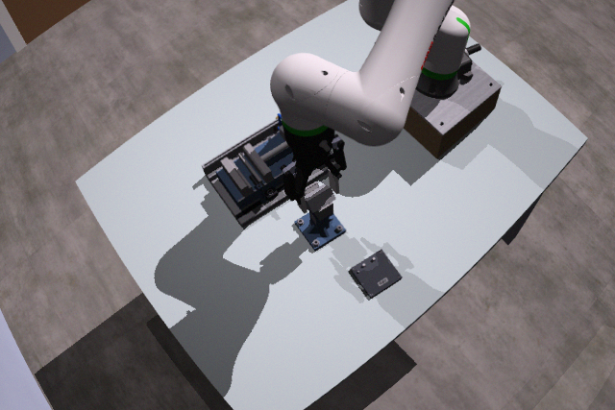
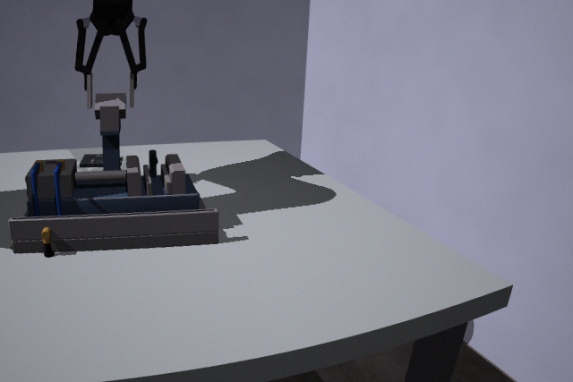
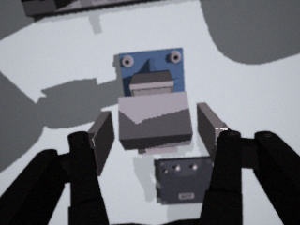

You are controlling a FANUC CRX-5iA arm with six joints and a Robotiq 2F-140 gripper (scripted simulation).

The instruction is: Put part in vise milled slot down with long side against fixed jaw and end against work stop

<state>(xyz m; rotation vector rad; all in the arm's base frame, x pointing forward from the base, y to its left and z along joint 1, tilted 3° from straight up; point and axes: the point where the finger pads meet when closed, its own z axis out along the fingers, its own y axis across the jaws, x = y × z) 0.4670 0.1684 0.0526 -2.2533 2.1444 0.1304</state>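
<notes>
The part lies 1 cm to the left of my hand and 3 cm below it. Also, from my hand: cylinder rod: 1 cm ahead, 20 cm to the right, 10 cm below; blue work stop: 9 cm ahead, 13 cm to the right, 12 cm below; black work stop: 9 cm ahead, 15 cm to the right, 9 cm below.
</notes>
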